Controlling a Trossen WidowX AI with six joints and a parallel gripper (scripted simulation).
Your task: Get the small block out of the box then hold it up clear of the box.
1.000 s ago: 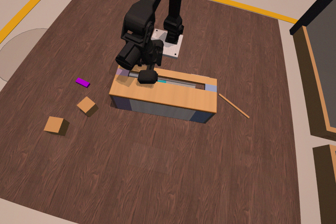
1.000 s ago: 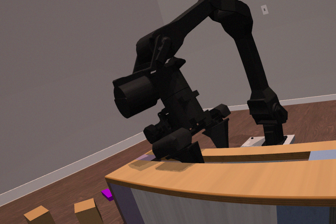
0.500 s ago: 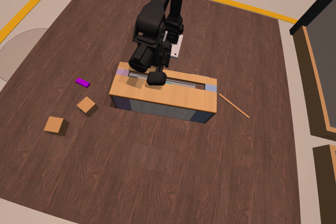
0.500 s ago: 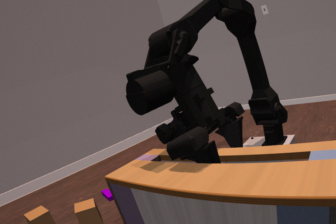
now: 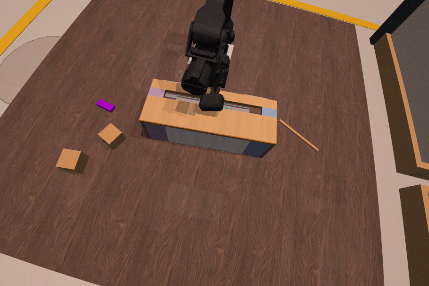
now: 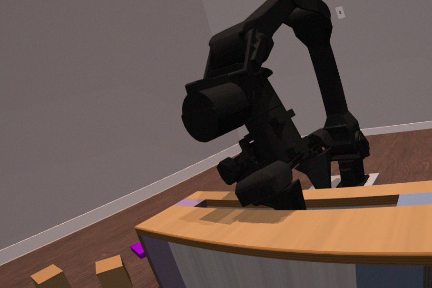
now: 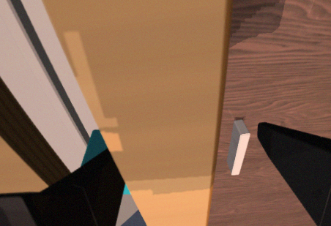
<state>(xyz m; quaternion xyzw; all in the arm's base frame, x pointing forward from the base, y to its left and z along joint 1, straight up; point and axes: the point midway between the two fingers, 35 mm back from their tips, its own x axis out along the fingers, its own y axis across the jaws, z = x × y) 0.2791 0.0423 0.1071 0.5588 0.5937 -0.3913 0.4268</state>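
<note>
Now: the small teal block 5 cm ahead of my gripper tip and 2 cm to the left of it. Also, from my gripper tip: thin wooden stick: 30 cm to the left, 9 cm below, 2 cm ahead; box: 3 cm below, 3 cm ahead, 2 cm to the right.
</note>
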